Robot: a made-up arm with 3 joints. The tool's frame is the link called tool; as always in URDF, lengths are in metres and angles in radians.
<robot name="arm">
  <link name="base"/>
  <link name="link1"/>
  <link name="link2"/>
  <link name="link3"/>
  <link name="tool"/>
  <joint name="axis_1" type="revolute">
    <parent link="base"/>
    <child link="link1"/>
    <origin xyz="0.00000 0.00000 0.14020"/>
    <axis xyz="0 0 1"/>
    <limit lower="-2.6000" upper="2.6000"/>
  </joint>
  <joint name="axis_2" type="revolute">
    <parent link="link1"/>
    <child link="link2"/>
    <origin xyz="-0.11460 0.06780 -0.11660" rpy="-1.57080 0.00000 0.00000"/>
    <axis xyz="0 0 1"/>
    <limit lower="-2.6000" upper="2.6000"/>
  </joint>
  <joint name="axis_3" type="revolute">
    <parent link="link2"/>
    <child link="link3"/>
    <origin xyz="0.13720 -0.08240 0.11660" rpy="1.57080 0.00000 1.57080"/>
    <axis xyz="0 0 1"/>
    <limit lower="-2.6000" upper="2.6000"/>
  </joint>
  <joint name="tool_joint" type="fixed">
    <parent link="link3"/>
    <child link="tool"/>
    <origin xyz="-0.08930 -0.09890 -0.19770" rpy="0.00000 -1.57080 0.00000"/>
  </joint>
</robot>
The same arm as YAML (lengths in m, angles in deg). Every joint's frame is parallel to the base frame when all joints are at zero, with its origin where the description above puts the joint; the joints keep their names.
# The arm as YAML. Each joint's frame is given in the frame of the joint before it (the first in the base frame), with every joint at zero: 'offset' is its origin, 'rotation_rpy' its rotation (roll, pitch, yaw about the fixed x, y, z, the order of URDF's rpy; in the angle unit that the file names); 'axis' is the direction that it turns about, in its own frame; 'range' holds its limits. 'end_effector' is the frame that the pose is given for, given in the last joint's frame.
length_unit: m
angle_unit: deg
chain:
  - id: axis_1
    offset: [0.0, 0.0, 0.1402]
    rotation_rpy: [0.0, 0.0, 0.0]
    axis: [0.0, 0.0, 1.0]
    range: [-148.97, 148.97]
  - id: axis_2
    offset: [-0.1146, 0.0678, -0.1166]
    rotation_rpy: [0.0, 0.0, 0.0]
    axis: [0.0, 1.0, 0.0]
    range: [-148.97, 148.97]
  - id: axis_3
    offset: [0.1372, 0.1166, 0.0824]
    rotation_rpy: [0.0, 0.0, 0.0]
    axis: [1.0, 0.0, 0.0]
    range: [-148.97, 148.97]
end_effector:
  offset: [-0.1977, -0.0989, 0.0893]
  rotation_rpy: [0.0, 0.0, 0.0]

